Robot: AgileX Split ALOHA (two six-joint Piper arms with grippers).
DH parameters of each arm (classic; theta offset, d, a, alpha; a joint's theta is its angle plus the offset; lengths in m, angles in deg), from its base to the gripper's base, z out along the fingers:
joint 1: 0 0.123 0 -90
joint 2: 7.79 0 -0.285 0
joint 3: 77.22 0 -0.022 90
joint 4: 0 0.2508 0 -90
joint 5: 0 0 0.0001 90
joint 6: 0 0.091 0 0
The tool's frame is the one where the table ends.
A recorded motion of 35 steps. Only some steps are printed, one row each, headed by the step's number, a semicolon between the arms.
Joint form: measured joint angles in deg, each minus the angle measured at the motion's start. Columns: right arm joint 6, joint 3, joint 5, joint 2, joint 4, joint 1; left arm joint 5, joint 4, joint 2, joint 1, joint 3, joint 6.
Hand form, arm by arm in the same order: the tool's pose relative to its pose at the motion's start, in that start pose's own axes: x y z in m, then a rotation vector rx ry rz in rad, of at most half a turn. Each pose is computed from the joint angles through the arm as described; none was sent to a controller.
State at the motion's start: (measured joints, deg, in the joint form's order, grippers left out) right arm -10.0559 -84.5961 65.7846 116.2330 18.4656 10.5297; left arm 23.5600 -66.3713 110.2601 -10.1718 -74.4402 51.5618
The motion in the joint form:
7: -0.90 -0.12 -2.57 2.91 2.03 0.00; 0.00 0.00 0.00 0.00 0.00 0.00
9: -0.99 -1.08 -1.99 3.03 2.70 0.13; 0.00 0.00 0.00 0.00 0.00 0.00
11: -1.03 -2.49 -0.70 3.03 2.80 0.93; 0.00 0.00 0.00 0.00 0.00 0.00
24: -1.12 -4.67 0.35 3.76 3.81 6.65; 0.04 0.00 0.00 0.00 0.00 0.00
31: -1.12 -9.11 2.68 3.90 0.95 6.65; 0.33 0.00 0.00 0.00 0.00 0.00
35: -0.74 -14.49 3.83 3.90 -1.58 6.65; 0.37 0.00 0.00 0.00 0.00 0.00
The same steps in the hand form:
7: -0.0075 -0.0037 0.0187 -0.0248 -0.0035 0.0142; 0.0000 0.0000 0.0000 0.0000 0.0000 0.0000
9: -0.0100 -0.0009 0.0160 -0.0366 -0.0089 0.0111; 0.0000 0.0000 0.0000 0.0000 0.0000 0.0000
11: -0.0122 0.0065 0.0121 -0.0417 -0.0062 -0.0102; 0.0000 0.0000 0.0000 0.0000 0.0000 0.0000
24: -0.0139 0.0482 0.0202 -0.0600 0.0167 -0.1075; 0.0000 0.0000 0.0000 0.0005 0.0004 0.0000
31: -0.0227 0.0504 0.0037 -0.0209 -0.0088 -0.1510; 0.0003 -0.0004 0.0000 0.0045 0.0036 0.0000
35: -0.0343 0.0545 -0.0185 0.0179 -0.0744 -0.1866; 0.0004 -0.0005 0.0000 0.0051 0.0040 0.0000

